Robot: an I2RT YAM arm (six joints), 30 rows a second.
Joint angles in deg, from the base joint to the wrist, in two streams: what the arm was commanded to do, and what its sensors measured. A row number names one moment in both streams.
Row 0, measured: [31.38, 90.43, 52.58, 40.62, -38.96, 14.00]
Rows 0 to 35, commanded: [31.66, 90.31, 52.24, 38.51, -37.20, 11.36]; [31.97, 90.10, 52.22, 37.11, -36.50, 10.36]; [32.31, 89.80, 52.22, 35.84, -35.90, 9.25]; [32.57, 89.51, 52.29, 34.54, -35.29, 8.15]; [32.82, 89.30, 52.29, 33.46, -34.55, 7.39]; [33.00, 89.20, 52.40, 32.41, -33.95, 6.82]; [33.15, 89.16, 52.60, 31.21, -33.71, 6.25]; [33.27, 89.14, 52.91, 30.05, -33.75, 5.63]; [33.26, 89.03, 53.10, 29.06, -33.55, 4.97]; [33.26, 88.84, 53.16, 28.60, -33.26, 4.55]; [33.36, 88.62, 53.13, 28.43, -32.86, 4.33]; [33.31, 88.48, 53.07, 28.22, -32.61, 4.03]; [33.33, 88.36, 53.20, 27.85, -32.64, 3.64]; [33.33, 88.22, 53.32, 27.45, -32.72, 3.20]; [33.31, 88.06, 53.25, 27.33, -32.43, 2.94]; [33.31, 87.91, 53.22, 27.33, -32.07, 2.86]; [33.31, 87.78, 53.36, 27.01, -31.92, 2.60]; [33.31, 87.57, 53.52, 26.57, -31.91, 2.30]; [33.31, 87.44, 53.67, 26.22, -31.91, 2.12]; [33.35, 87.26, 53.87, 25.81, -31.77, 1.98]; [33.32, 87.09, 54.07, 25.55, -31.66, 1.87]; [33.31, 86.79, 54.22, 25.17, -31.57, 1.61]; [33.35, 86.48, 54.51, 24.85, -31.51, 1.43]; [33.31, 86.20, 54.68, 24.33, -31.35, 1.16]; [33.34, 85.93, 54.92, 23.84, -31.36, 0.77]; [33.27, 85.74, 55.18, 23.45, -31.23, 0.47]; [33.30, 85.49, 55.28, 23.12, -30.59, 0.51]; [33.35, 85.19, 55.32, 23.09, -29.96, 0.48]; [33.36, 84.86, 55.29, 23.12, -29.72, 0.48]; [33.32, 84.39, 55.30, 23.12, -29.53, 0.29]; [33.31, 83.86, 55.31, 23.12, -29.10, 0.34]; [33.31, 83.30, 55.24, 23.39, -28.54, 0.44]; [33.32, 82.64, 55.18, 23.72, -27.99, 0.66]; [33.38, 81.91, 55.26, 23.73, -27.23, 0.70]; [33.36, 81.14, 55.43, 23.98, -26.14, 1.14]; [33.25, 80.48, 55.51, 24.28, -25.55, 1.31]
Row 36, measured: [33.26, 81.84, 55.07, 22.90, -28.40, 0.89]
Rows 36 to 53, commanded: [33.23, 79.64, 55.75, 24.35, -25.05, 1.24]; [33.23, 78.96, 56.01, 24.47, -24.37, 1.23]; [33.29, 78.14, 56.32, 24.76, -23.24, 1.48]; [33.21, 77.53, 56.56, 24.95, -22.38, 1.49]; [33.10, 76.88, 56.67, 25.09, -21.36, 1.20]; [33.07, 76.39, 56.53, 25.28, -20.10, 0.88]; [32.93, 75.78, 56.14, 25.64, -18.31, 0.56]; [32.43, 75.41, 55.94, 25.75, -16.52, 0.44]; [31.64, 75.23, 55.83, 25.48, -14.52, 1.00]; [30.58, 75.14, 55.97, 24.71, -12.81, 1.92]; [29.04, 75.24, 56.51, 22.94, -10.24, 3.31]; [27.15, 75.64, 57.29, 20.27, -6.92, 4.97]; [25.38, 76.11, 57.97, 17.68, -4.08, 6.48]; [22.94, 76.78, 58.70, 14.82, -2.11, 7.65]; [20.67, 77.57, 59.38, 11.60, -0.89, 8.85]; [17.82, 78.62, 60.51, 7.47, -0.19, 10.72]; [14.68, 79.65, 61.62, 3.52, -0.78, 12.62]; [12.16, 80.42, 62.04, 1.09, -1.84, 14.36]
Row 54, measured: [16.86, 78.63, 60.80, 13.13, -5.69, 7.64]
